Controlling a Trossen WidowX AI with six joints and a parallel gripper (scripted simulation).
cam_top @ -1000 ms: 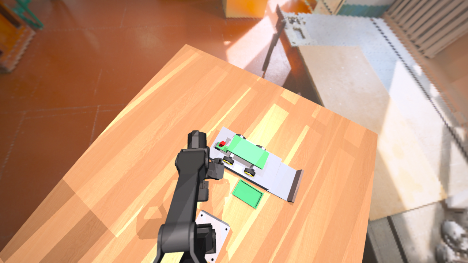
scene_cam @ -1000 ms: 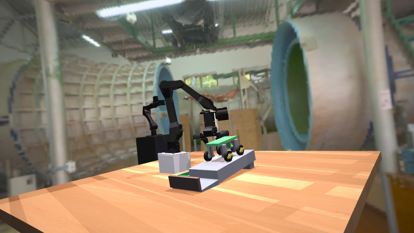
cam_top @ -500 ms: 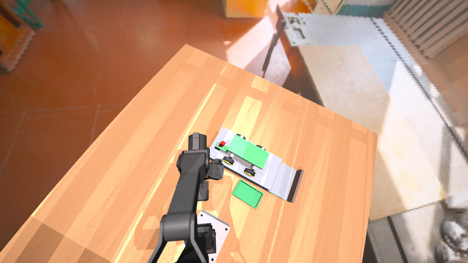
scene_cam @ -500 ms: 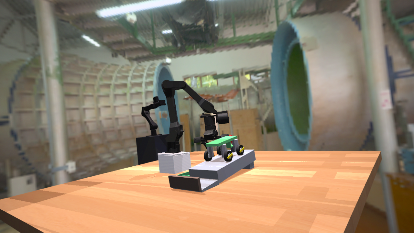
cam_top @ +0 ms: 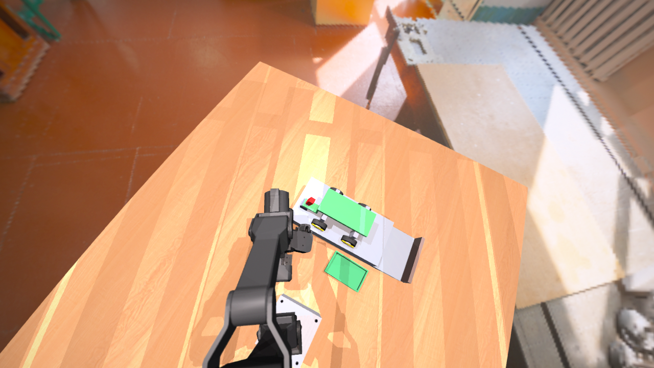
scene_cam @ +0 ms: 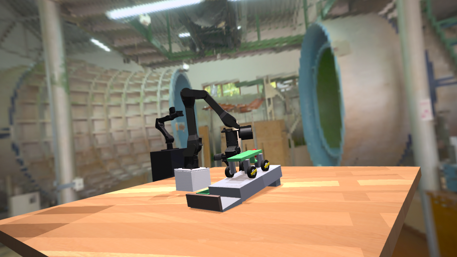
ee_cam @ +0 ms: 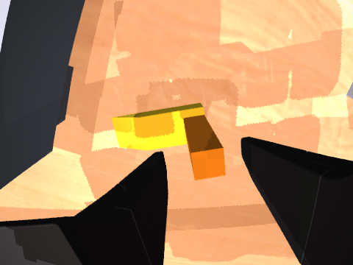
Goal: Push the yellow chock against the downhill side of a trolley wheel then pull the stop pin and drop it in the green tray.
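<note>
The yellow chock is 3 cm below my gripper tip, 2 cm ahead of it and 1 cm to the left of it. Also, from my gripper tip: stop pin: 13 cm ahead, 7 cm above, 3 cm to the right; trolley: 14 cm ahead, 13 cm to the right, 6 cm above; grey ramp: 14 cm to the right, 14 cm ahead, 1 cm below.
</note>
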